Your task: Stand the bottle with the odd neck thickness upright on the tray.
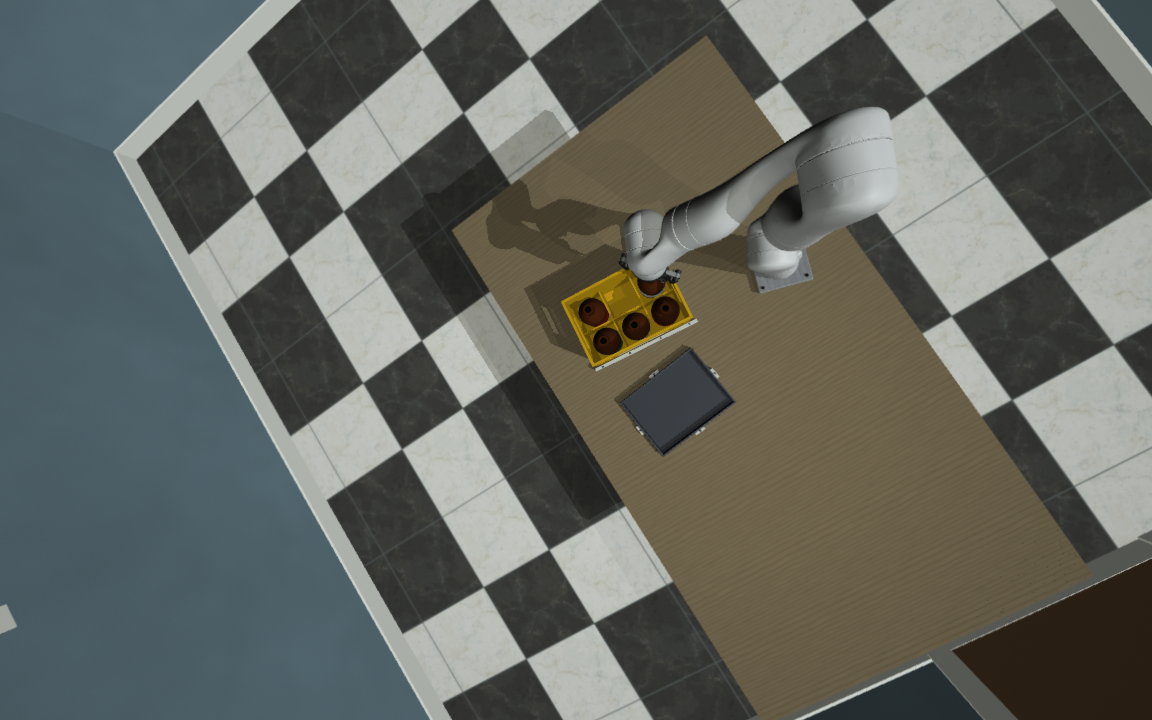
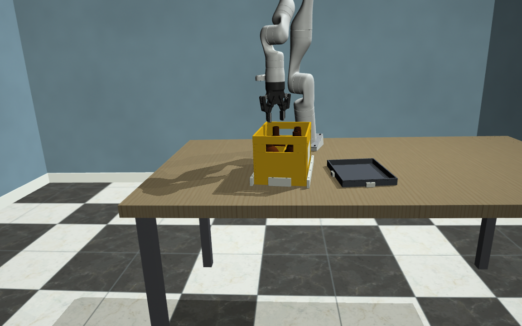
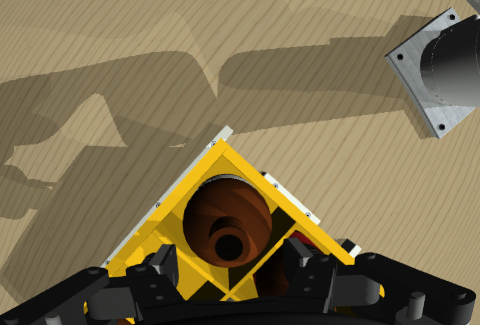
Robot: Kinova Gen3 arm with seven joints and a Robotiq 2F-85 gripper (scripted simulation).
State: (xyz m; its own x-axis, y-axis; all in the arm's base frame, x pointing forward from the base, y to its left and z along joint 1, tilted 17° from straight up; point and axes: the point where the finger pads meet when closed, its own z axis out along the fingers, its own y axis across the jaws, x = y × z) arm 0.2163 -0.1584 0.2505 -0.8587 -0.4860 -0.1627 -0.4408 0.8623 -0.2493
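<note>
Now: hand 3 cm short of the brown bottle, 8 cm to the right of it and 11 cm above it. From my hand the other things lie so: yellow crate: 10 cm ahead, 1 cm to the left, 12 cm below; then dark tray: 18 cm ahead, 28 cm to the left, 19 cm below.
</note>
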